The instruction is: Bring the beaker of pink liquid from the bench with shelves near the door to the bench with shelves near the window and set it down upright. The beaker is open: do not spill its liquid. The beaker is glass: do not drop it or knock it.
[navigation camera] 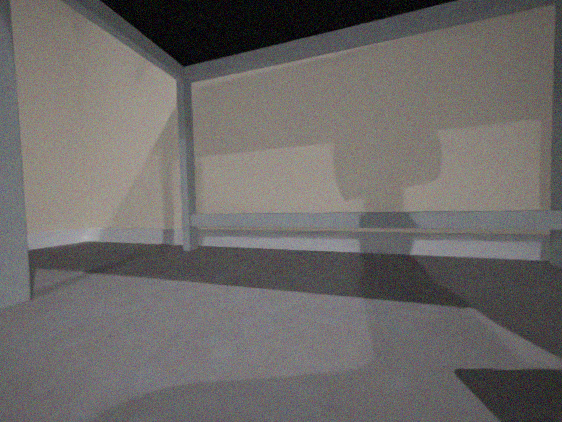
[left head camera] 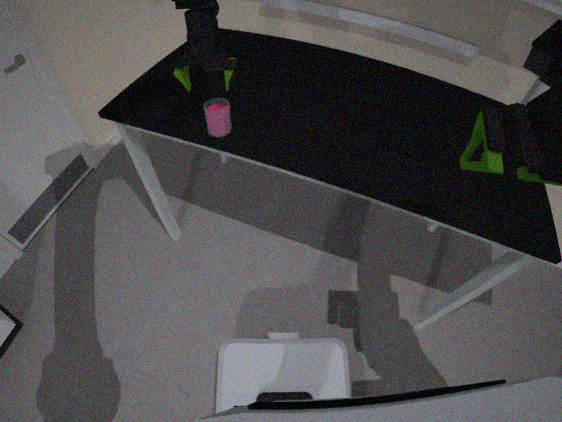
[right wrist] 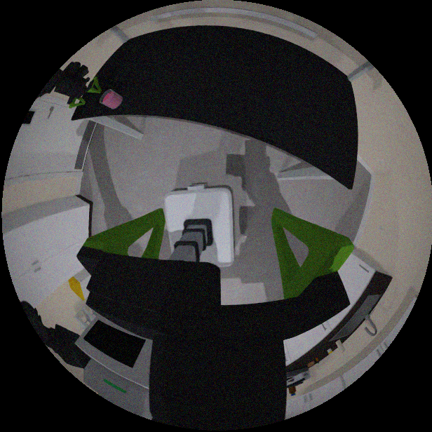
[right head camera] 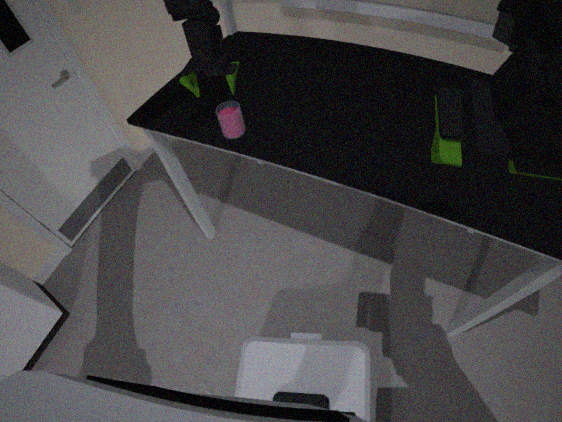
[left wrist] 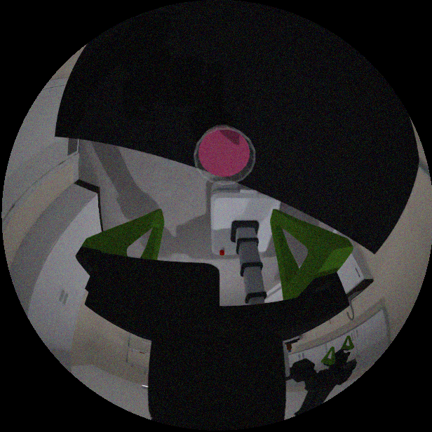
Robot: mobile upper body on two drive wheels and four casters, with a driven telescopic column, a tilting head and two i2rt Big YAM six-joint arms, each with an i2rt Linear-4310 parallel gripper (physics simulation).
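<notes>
The glass beaker of pink liquid [left head camera: 218, 120] [right head camera: 231, 121] [left wrist: 224, 153] [right wrist: 111, 99] stands upright near the left front edge of the black-topped bench [left head camera: 320, 110] [right head camera: 340, 110] [left wrist: 300, 100] [right wrist: 225, 75]. My left gripper [left head camera: 209, 90] [right head camera: 216, 95] [left wrist: 216, 214] is open. Its fingers point down above the bench, and in the head views they appear just behind the beaker, with the beaker outside them. My right gripper [left head camera: 510, 172] [right head camera: 485, 167] [right wrist: 217, 214] is open and empty, above the right part of the bench. The bench near the window cannot be made out.
A door [left head camera: 30, 90] [right head camera: 45, 100] is at the left, and a white cabinet [right head camera: 25, 325] [left wrist: 60, 250] at the lower left. My white base [left head camera: 250, 370] [right head camera: 275, 370] is in front of the bench. Bench legs [left head camera: 150, 185] [right head camera: 185, 190] stand beneath its top. A grey rail [left head camera: 370, 25] runs behind it.
</notes>
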